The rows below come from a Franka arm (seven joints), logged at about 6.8 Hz.
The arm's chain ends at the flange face. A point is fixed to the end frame.
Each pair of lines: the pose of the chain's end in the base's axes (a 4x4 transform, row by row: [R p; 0 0 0 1], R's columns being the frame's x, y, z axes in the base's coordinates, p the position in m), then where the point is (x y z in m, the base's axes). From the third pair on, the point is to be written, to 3 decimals.
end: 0.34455, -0.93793, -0.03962, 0.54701; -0.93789, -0.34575, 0.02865, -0.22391; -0.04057, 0.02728, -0.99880, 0.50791; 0, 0, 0, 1
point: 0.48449 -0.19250 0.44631
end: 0.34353, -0.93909, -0.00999, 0.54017; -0.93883, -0.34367, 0.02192, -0.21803; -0.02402, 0.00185, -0.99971, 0.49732; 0, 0, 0, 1
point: 0.47957 -0.18692 0.43369
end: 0.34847, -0.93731, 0.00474, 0.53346; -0.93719, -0.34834, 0.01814, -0.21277; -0.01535, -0.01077, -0.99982, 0.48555; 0, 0, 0, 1
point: 0.474 -0.182 0.421
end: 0.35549, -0.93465, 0.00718, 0.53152; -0.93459, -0.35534, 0.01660, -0.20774; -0.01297, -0.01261, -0.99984, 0.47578; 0, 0, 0, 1
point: 0.472 -0.178 0.411
